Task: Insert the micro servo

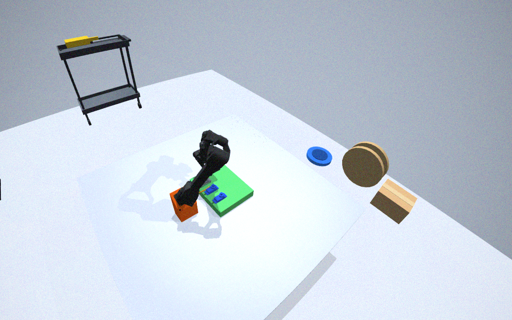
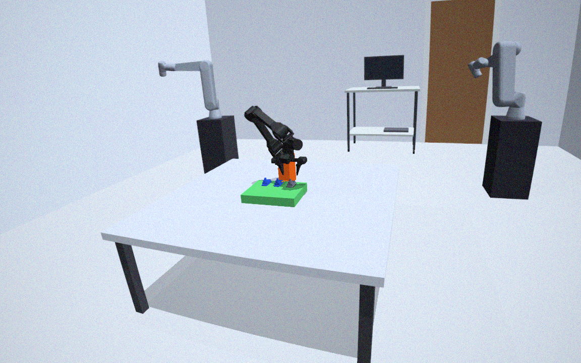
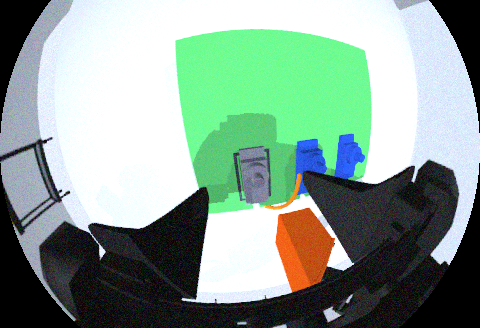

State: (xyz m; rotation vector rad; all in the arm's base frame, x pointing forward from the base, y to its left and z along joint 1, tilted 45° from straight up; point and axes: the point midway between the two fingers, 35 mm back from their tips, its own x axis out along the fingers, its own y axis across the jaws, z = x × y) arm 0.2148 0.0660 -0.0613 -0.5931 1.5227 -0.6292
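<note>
The green deck lies 8 cm ahead of my gripper tip, 8 cm to the right of it and 9 cm below it.
</note>
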